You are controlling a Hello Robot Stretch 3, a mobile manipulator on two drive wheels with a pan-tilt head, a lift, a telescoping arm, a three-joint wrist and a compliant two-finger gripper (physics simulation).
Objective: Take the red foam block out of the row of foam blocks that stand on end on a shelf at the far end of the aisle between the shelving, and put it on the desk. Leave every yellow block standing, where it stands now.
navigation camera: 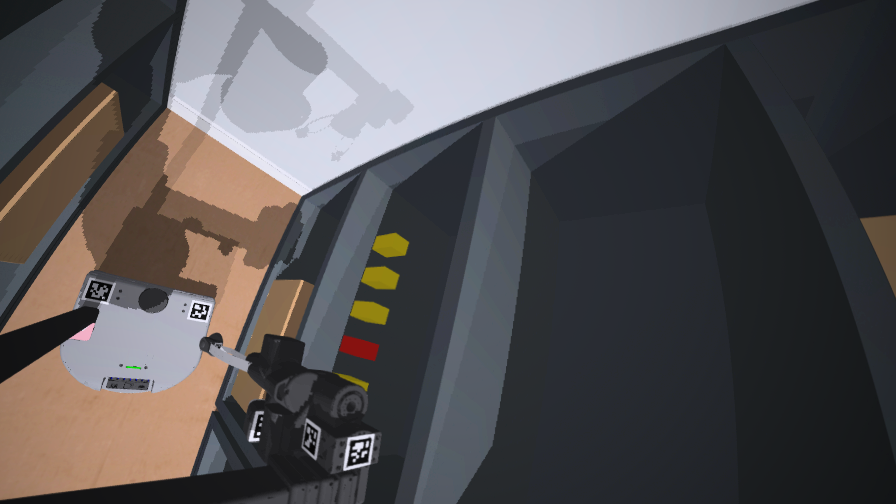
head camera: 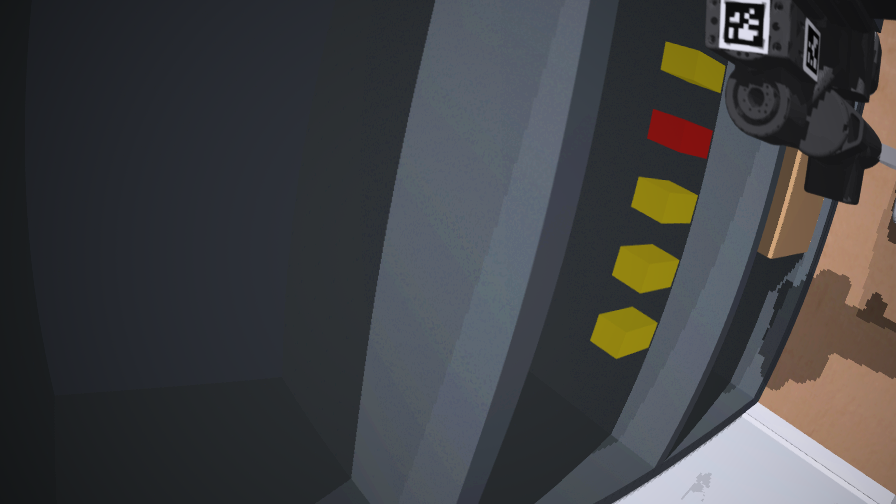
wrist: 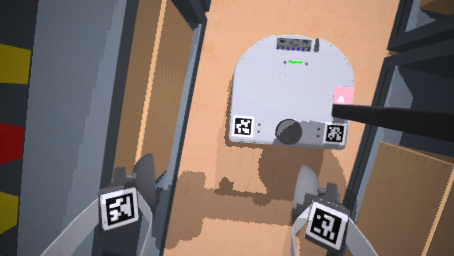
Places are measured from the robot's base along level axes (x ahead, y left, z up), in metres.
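Pixels of known places: gripper, between the fingertips: [navigation camera: 243, 346] [wrist: 225, 179]; robot's base, origin of its link: [navigation camera: 153, 299] [wrist: 279, 124].
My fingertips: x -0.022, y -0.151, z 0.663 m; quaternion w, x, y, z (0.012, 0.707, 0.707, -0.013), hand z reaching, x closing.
Ahead of a thing's pixels: the offset from my fingertips to its top centre. "*": to the spot under its first point. Level surfaces: height alone.
The red foam block {0.040 m down, 0.019 m ahead, 0.321 m right} [head camera: 679, 133] [navigation camera: 359, 347] [wrist: 10, 143] stands in a row with several yellow blocks on the shelf {0.129 m down} [head camera: 708, 250] [navigation camera: 344, 263] [wrist: 65, 100]. One yellow block {0.040 m down, 0.086 m back, 0.307 m right} [head camera: 692, 65] [navigation camera: 354, 381] [wrist: 14, 64] is on one side of it, partly hidden by the wrist in the navigation view. The others, the nearest being this yellow block {0.040 m down, 0.120 m ahead, 0.335 m right} [head camera: 664, 201] [navigation camera: 369, 312] [wrist: 7, 212], are on its other side. My gripper [wrist: 225, 179] is open and empty, over the aisle floor beside the shelf front, apart from the blocks and pointing down toward the base. The desk does not show.
A cardboard box {0.317 m down, 0.053 m back, 0.327 m right} [head camera: 795, 213] [navigation camera: 275, 325] [wrist: 170, 90] lies on a lower shelf beneath the row. Another box {* 0.388 m down, 0.296 m ahead, 0.428 m left} [navigation camera: 68, 162] [wrist: 405, 190] is in the opposite shelving. My base [navigation camera: 144, 338] [wrist: 295, 95] stands between them. A white wall [head camera: 751, 463] [navigation camera: 501, 50] closes the aisle.
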